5 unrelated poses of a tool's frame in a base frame.
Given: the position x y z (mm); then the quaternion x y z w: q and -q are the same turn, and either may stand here.
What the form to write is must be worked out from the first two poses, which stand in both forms.
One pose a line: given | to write
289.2, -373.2, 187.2, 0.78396, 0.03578, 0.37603, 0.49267 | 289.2, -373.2, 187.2, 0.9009, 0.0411, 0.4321, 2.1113
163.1, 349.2, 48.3, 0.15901, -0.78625, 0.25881, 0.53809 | 163.1, 349.2, 48.3, 0.1886, -0.9328, 0.3071, 2.0053
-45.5, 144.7, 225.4, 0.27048, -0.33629, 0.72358, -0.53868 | -45.5, 144.7, 225.4, -0.3210, 0.3992, -0.8588, 2.0039
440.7, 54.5, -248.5, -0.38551, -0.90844, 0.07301, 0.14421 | 440.7, 54.5, -248.5, -0.3896, -0.9180, 0.0738, 2.8522
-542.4, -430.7, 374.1, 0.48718, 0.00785, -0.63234, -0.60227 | -542.4, -430.7, 374.1, -0.6103, -0.0098, 0.7921, 1.8489
